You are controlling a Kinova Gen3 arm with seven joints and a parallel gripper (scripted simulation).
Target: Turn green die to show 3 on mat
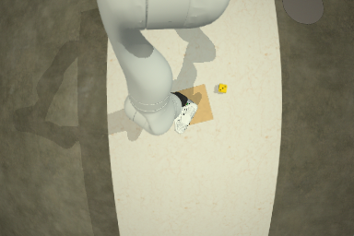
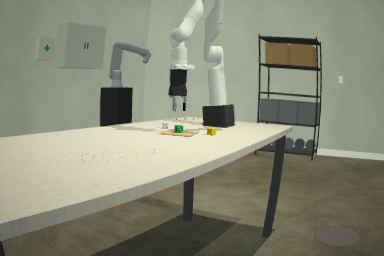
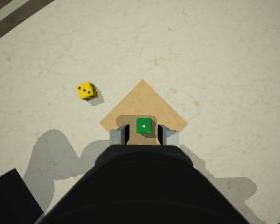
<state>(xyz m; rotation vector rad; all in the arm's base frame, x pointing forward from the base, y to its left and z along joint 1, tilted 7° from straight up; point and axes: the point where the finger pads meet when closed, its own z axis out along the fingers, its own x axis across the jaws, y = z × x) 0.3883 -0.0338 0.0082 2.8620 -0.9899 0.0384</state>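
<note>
The green die lies 10 cm below my hand. The rest, counted from my hand: white die (13 cm to the right, 10 cm below, 10 cm behind); then yellow die (13 cm to the left, 10 cm below, 5 cm behind); then tan mat (11 cm below).
</note>
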